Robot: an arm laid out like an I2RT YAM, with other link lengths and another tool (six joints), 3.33 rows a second.
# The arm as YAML. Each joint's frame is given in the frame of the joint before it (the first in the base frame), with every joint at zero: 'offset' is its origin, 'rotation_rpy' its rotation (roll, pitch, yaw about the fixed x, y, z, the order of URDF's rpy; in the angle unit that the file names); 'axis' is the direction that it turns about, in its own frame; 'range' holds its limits. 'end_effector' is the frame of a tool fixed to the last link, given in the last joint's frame.
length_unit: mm
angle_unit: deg
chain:
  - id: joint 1
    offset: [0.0, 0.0, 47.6]
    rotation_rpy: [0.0, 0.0, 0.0]
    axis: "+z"
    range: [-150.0, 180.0]
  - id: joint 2
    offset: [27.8, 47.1, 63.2]
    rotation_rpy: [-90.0, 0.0, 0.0]
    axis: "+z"
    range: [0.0, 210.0]
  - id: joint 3
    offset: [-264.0, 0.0, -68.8]
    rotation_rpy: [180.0, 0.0, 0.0]
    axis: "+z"
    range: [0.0, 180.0]
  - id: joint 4
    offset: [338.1, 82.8, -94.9]
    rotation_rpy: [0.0, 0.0, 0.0]
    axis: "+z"
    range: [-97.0, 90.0]
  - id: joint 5
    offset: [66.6, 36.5, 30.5]
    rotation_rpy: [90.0, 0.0, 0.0]
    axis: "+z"
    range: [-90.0, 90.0]
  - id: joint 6
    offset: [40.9, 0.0, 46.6]
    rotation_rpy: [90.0, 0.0, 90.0]
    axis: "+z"
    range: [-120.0, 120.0]
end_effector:
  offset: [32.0, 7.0, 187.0]
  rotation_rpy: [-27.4, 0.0, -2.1]
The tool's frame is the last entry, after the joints.
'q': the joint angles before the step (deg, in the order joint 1, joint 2, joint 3, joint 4, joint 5, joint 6). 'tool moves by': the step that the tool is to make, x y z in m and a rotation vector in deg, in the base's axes. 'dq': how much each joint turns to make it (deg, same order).
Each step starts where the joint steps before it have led.
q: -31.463, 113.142, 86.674, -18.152, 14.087, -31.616
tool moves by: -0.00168, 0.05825, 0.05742, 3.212, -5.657, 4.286
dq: 2.731, -11.671, -5.400, -3.606, -4.984, 3.081
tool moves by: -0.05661, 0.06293, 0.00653, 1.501, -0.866, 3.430
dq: 1.991, -17.966, -17.199, -0.744, -2.228, 0.329
